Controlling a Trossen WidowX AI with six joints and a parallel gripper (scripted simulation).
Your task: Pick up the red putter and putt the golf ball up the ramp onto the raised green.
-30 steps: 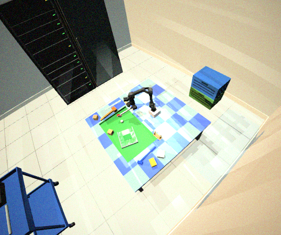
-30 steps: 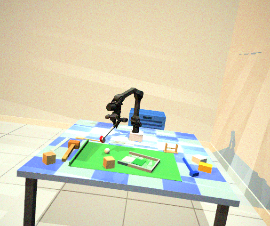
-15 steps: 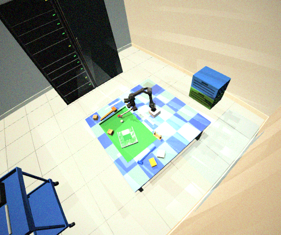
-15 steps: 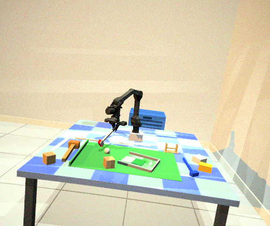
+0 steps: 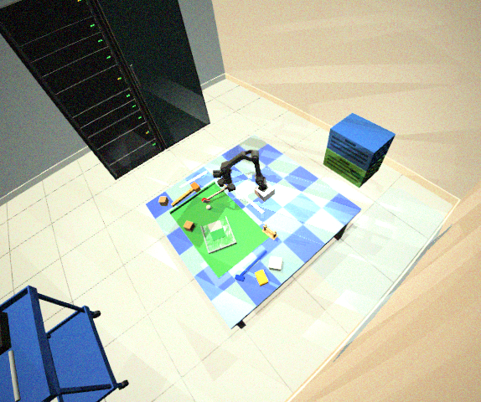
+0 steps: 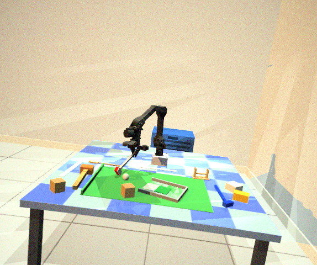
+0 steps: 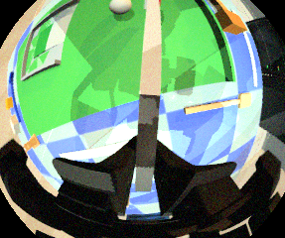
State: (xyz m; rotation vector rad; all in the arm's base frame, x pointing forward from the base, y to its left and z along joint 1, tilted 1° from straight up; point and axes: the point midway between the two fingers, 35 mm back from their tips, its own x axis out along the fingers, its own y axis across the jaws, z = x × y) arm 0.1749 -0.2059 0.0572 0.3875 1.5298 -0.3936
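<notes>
Now: the red putter 110 mm ahead of my gripper tip, 50 mm to the right of it and 10 mm below it. Round my gripper tip: white golf ball 230 mm ahead, 60 mm to the right, 60 mm below; then small wooden rack 100 mm ahead, 480 mm to the left, 50 mm below; then blue tool 380 mm ahead, 540 mm to the left, 70 mm below.
</notes>
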